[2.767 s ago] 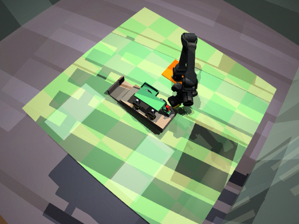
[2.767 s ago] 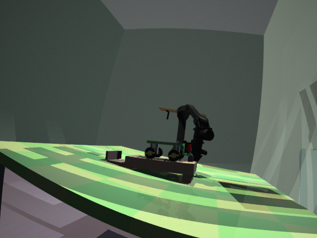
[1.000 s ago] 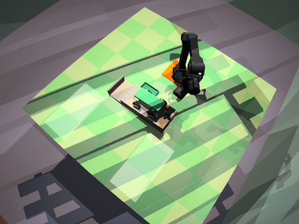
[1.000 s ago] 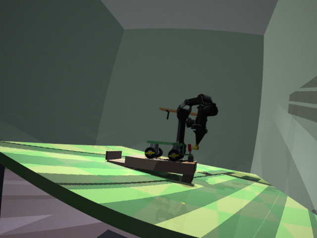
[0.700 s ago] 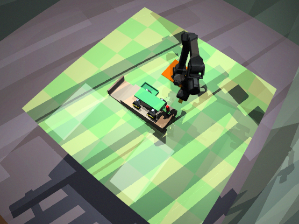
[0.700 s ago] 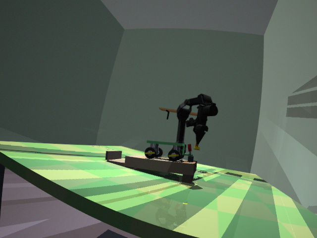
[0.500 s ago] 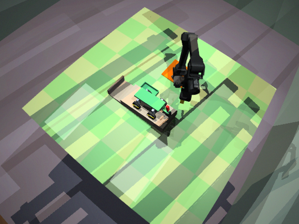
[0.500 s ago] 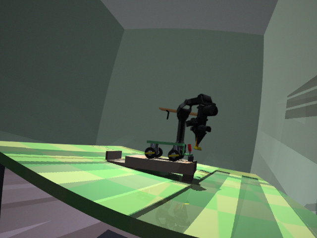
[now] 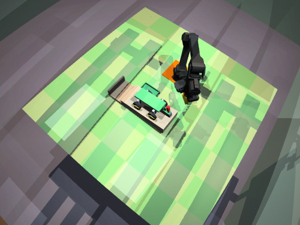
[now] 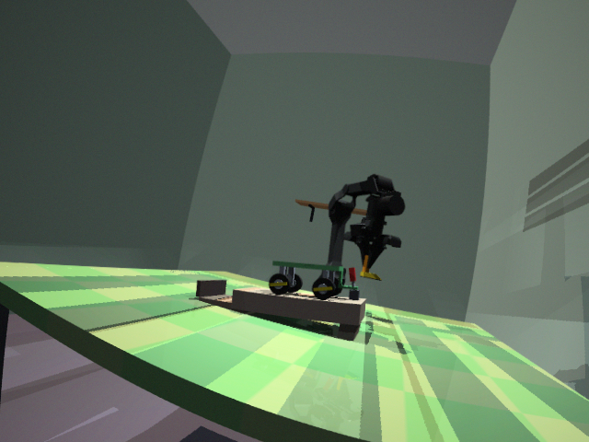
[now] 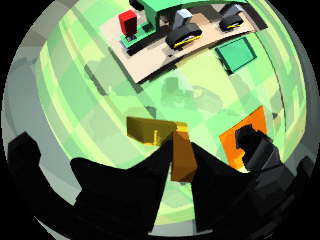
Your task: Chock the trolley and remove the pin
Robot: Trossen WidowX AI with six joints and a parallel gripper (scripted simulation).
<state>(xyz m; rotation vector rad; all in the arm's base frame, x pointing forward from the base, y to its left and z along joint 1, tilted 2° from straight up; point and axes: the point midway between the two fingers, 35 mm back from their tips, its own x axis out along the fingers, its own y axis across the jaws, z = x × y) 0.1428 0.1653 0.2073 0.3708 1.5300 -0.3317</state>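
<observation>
My gripper tip is 2 cm to the right of the yellow chock, 1 cm short of it and 1 cm above it. The rest, counted from my gripper tip: green-decked trolley (18 cm ahead, 10 cm to the right, 6 cm below); red-headed stop pin (13 cm ahead, 4 cm below, 1 cm to the left); ramp (18 cm ahead, 13 cm below, 10 cm to the right).
</observation>
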